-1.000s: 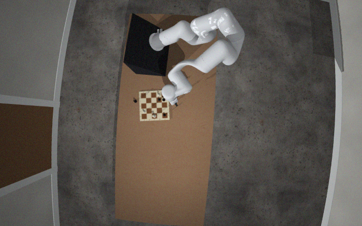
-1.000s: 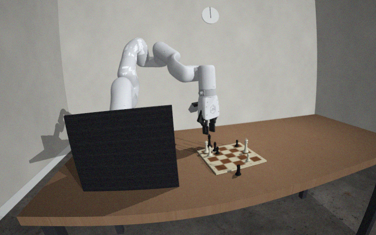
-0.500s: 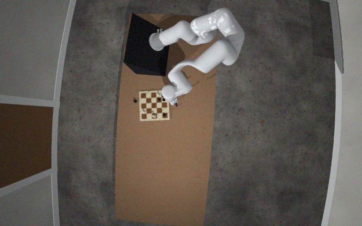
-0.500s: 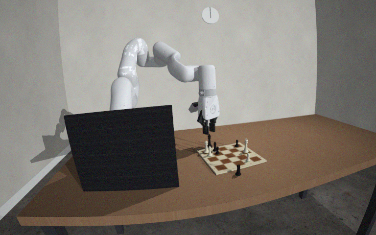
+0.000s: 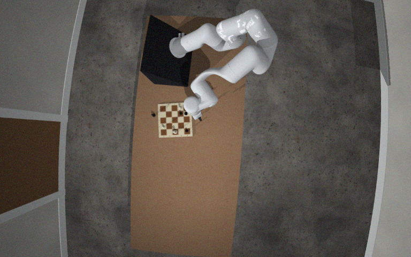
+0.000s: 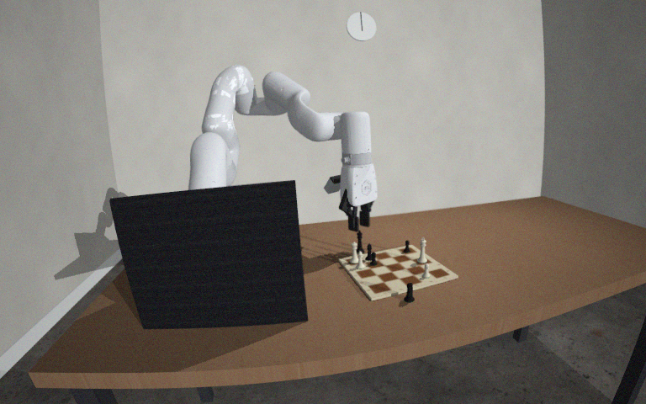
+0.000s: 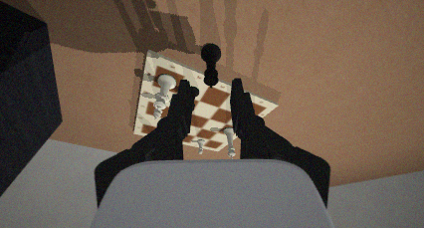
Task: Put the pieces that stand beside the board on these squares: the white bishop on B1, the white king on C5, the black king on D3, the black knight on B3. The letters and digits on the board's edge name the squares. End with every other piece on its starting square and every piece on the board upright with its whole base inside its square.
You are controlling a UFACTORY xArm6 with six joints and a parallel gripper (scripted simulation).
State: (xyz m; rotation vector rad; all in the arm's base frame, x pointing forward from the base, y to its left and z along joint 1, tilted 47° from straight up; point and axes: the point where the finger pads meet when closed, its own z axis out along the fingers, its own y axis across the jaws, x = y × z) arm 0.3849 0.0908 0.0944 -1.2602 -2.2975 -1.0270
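My hand is 60 mm above the black king. The rest, counted from my hand: white king (130 mm to the right, 130 mm ahead, 50 mm below); then chessboard (130 mm to the right, 90 mm below, 50 mm ahead); then white pawn (210 mm to the right, 100 mm ahead, 70 mm below).
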